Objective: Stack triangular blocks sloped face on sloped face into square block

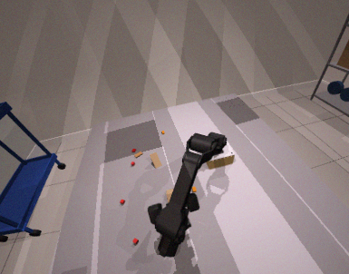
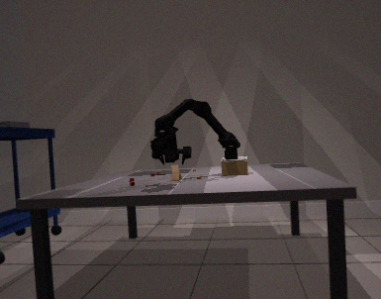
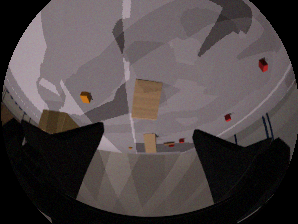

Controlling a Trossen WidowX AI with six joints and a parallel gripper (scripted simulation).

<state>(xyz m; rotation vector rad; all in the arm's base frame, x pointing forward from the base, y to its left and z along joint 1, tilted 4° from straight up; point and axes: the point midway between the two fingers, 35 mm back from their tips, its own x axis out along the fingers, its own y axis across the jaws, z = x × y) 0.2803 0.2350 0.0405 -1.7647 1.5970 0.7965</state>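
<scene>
My gripper tip is 6 cm to the left of the tan triangular block and 6 cm above it.
</scene>
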